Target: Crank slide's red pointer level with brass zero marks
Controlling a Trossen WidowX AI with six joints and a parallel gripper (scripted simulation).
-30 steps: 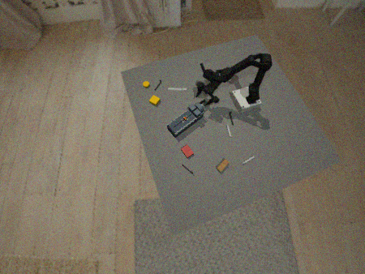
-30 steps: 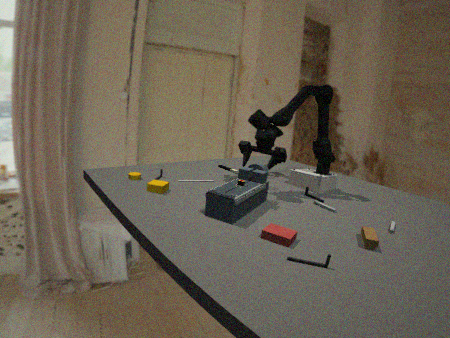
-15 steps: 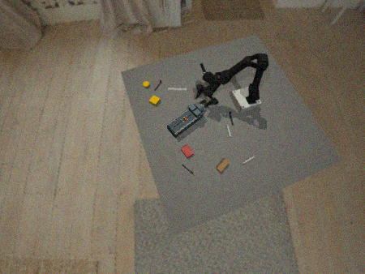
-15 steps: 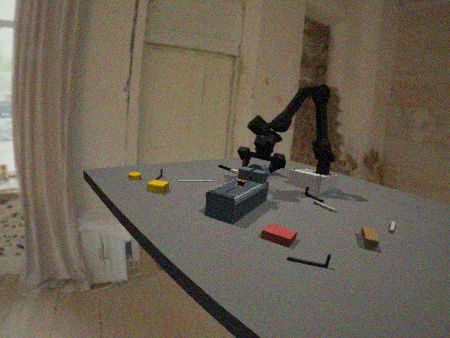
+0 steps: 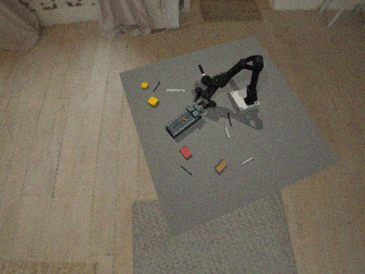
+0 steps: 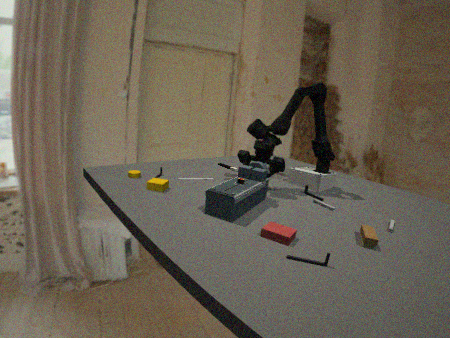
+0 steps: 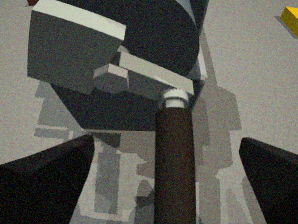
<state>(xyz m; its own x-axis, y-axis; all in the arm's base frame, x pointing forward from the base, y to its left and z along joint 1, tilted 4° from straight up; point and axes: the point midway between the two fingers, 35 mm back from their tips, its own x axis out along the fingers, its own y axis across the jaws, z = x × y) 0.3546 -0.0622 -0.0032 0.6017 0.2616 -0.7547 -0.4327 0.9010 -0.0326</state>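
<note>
My gripper tip is 20 mm below the dark handle, 20 mm past it and 10 mm to the left of it. Also, from my gripper tip: red pointer 140 mm ahead, 100 mm to the left, 30 mm above; yellow block 320 mm ahead, 140 mm to the right, 40 mm below; red block 310 mm to the left, 170 mm ahead, 40 mm below.
</note>
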